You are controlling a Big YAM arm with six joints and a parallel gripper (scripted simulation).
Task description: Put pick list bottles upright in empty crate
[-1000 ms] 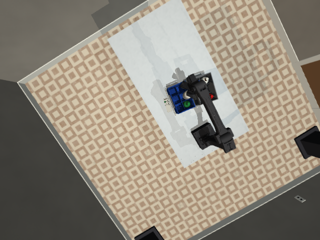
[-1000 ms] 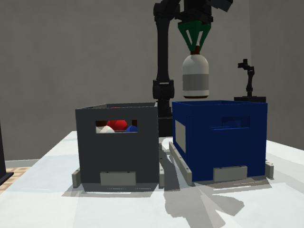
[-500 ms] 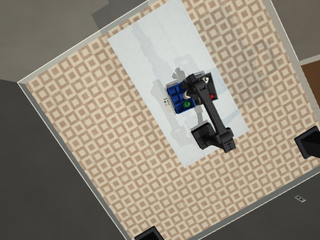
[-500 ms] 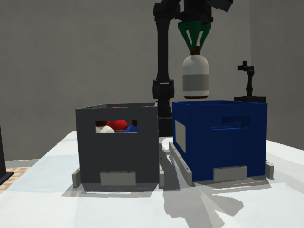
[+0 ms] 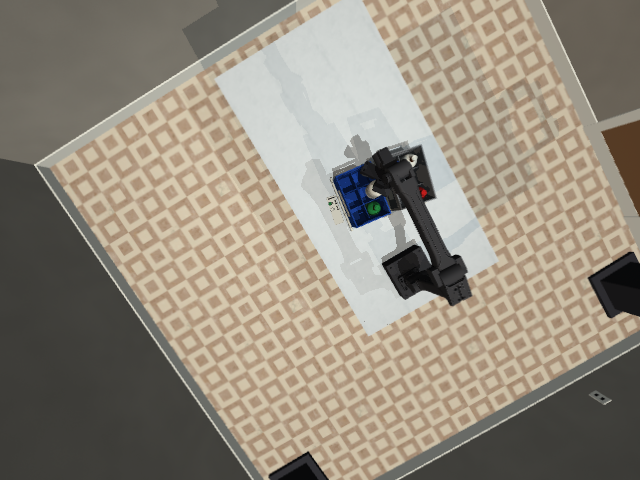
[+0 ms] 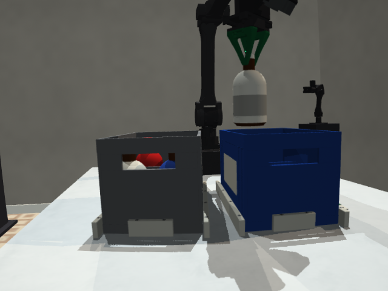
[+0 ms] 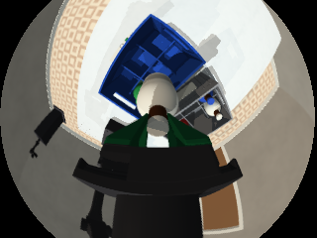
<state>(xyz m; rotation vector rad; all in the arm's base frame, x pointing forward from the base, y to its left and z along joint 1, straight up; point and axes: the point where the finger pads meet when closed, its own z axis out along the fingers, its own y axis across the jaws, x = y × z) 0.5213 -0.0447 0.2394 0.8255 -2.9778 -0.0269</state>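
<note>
Right now the white bottle is 60 mm below my hand. From my hand the other things lie so: green bottle: 240 mm below, 90 mm behind, 20 mm to the left; then blue bottle: 240 mm below, 180 mm to the right, 40 mm ahead; then blue crate: 240 mm below, 50 mm to the left.
</note>
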